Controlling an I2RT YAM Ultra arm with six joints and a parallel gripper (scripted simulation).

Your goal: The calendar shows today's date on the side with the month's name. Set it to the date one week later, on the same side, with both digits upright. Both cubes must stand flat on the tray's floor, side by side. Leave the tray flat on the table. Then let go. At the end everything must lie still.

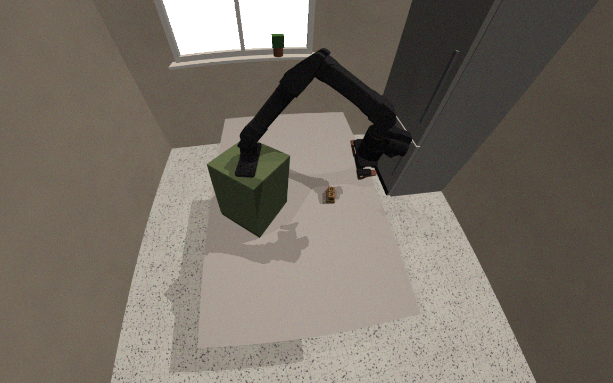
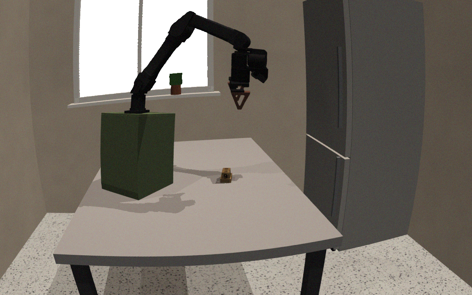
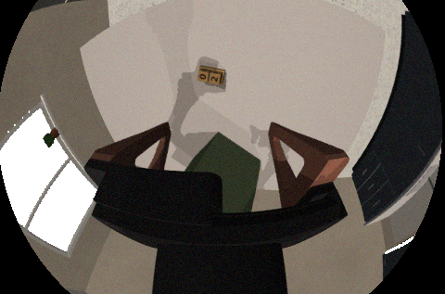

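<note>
My gripper is now 5 cm past the wooden tray, 9 cm to the right of it and 32 cm above it.
</note>
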